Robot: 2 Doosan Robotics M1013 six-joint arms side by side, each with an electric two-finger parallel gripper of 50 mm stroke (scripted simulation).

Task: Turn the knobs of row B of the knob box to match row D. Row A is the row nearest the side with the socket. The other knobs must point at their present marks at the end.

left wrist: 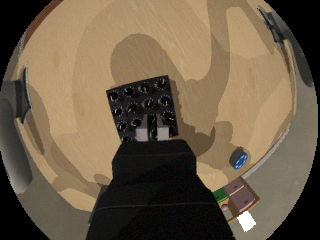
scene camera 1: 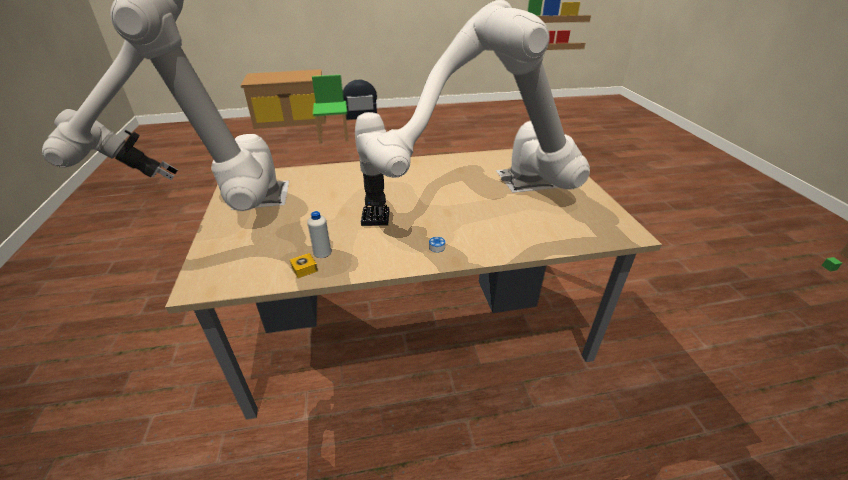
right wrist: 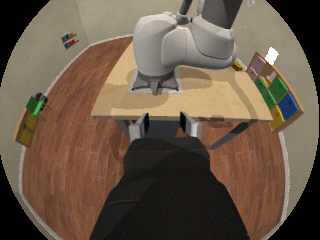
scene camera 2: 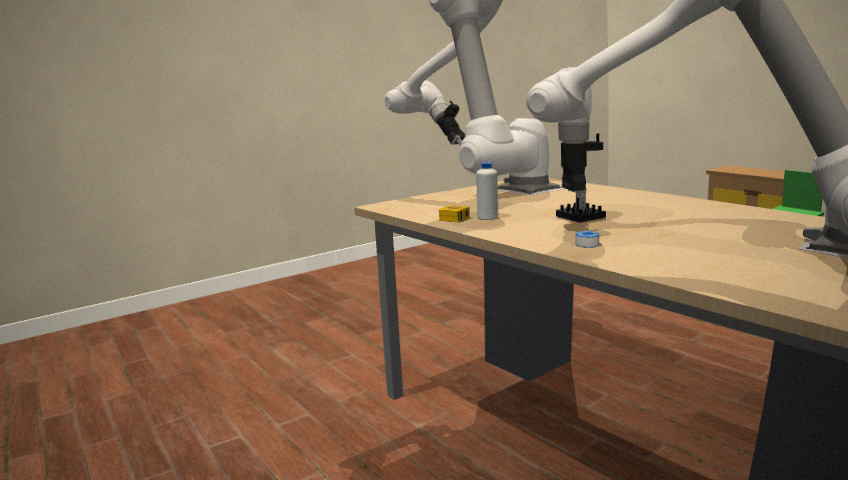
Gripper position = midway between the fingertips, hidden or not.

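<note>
The scene includes a white bottle [scene camera 2: 487,183], which can also be seen in scene camera 1 [scene camera 1: 317,224]. The right gripper [scene camera 1: 174,175] appears in the right wrist view [right wrist: 164,118] too, and the left gripper [scene camera 2: 580,209] is visible in the left wrist view [left wrist: 152,120] as well.
</note>
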